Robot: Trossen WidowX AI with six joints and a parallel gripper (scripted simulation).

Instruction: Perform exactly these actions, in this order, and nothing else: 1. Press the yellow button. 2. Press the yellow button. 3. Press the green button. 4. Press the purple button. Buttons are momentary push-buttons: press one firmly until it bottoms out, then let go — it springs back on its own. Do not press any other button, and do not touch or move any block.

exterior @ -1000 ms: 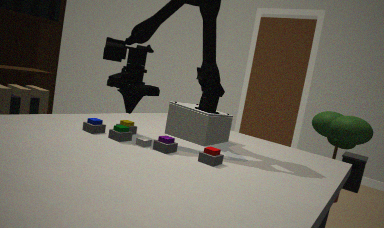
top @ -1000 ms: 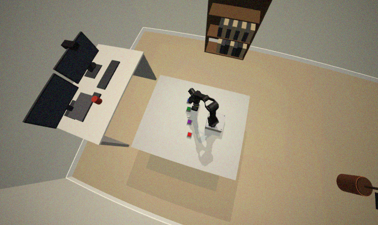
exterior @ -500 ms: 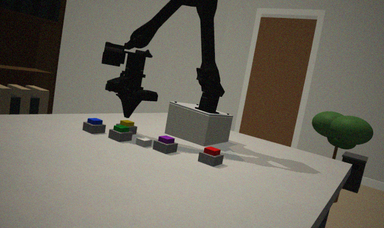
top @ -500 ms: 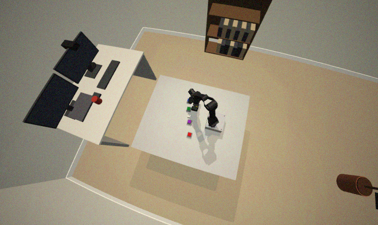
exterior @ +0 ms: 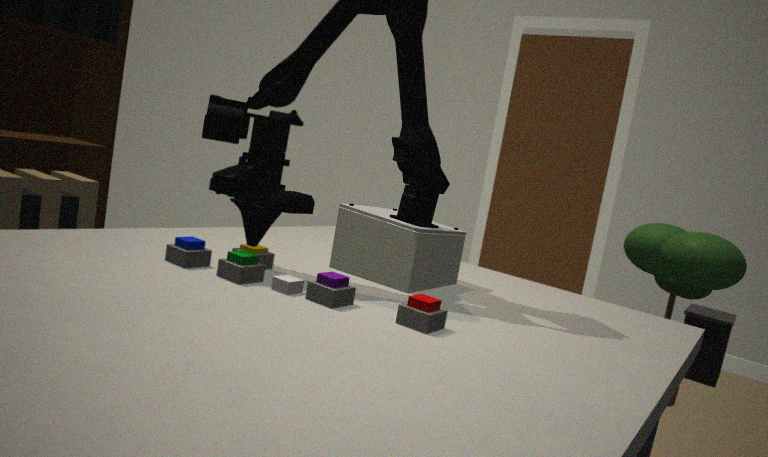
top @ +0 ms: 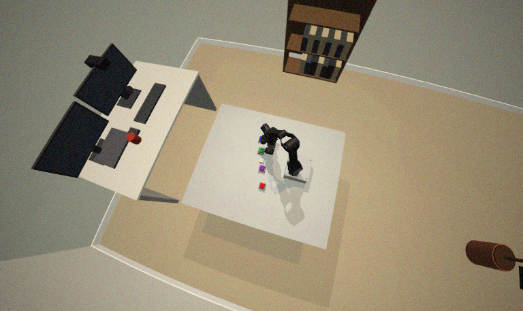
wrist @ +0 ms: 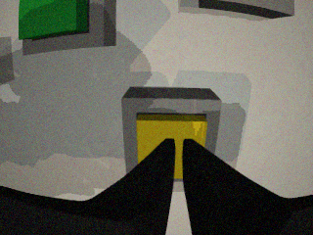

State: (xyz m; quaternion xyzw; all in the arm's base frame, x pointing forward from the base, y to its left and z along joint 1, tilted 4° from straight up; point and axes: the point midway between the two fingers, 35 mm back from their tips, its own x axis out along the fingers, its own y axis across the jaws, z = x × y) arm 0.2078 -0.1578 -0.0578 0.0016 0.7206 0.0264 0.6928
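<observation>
Right now the yellow button is 10 mm below my gripper tip. Round my gripper tip: blue button 90 mm ahead, 30 mm to the right; green button 70 mm ahead, 60 mm to the left; small white block 130 mm to the left, 40 mm ahead, 20 mm below.
</observation>
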